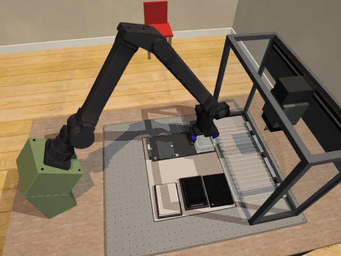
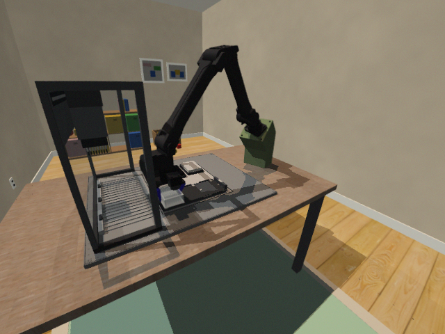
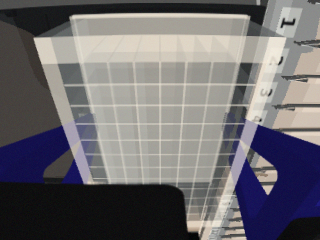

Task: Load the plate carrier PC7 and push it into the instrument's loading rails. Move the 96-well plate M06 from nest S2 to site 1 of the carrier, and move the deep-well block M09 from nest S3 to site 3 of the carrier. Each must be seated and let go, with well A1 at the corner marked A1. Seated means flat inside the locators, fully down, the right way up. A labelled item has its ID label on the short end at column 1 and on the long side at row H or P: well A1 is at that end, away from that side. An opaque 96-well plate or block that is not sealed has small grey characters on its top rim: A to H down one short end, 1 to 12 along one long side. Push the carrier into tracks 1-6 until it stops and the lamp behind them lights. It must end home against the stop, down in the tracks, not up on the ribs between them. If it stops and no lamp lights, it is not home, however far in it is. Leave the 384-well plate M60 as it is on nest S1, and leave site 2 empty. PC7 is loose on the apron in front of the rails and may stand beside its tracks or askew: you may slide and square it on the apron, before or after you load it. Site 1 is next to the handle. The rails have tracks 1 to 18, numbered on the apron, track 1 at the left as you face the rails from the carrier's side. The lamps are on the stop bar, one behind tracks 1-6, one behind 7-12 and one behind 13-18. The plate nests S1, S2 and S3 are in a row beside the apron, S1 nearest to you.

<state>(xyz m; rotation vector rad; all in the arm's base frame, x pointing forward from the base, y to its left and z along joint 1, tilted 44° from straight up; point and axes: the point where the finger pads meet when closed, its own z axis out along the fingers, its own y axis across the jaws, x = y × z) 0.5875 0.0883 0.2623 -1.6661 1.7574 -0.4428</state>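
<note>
My hand is right at the clear 96-well plate M06. The rest, counted from my hand: nest S2 (250 mm to the right, 100 mm behind, 20 mm below); then nest S3 (260 mm to the right, 20 mm below, 10 mm ahead); then dark carrier PC7 (100 mm behind, 10 mm below).
</note>
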